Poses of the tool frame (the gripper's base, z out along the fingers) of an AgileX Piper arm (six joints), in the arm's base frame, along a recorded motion.
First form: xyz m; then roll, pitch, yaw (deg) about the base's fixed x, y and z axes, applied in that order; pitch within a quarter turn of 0, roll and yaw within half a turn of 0.
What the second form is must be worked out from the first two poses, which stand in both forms.
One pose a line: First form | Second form
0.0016, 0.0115, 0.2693, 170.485, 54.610, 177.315 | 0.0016, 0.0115, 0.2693, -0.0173, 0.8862, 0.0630, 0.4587
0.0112, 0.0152, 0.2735, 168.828, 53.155, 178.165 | 0.0112, 0.0152, 0.2735, -0.0293, 0.8907, 0.0799, 0.4466
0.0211, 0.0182, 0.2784, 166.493, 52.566, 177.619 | 0.0211, 0.0182, 0.2784, -0.0336, 0.8913, 0.0963, 0.4418
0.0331, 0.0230, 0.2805, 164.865, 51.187, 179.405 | 0.0331, 0.0230, 0.2805, -0.0522, 0.8943, 0.1165, 0.4288
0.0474, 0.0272, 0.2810, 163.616, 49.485, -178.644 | 0.0474, 0.0272, 0.2810, -0.0703, 0.8982, 0.1343, 0.4127
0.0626, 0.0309, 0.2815, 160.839, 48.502, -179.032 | 0.0626, 0.0309, 0.2815, -0.0760, 0.8984, 0.1552, 0.4037
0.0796, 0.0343, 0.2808, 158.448, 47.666, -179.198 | 0.0796, 0.0343, 0.2808, -0.0818, 0.8980, 0.1738, 0.3957
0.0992, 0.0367, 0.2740, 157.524, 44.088, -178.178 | 0.0992, 0.0367, 0.2740, -0.0876, 0.9078, 0.1865, 0.3652
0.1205, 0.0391, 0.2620, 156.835, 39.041, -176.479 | 0.1205, 0.0391, 0.2620, -0.0954, 0.9208, 0.1992, 0.3214
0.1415, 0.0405, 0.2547, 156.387, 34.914, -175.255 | 0.1415, 0.0405, 0.2547, -0.1000, 0.9304, 0.2072, 0.2853
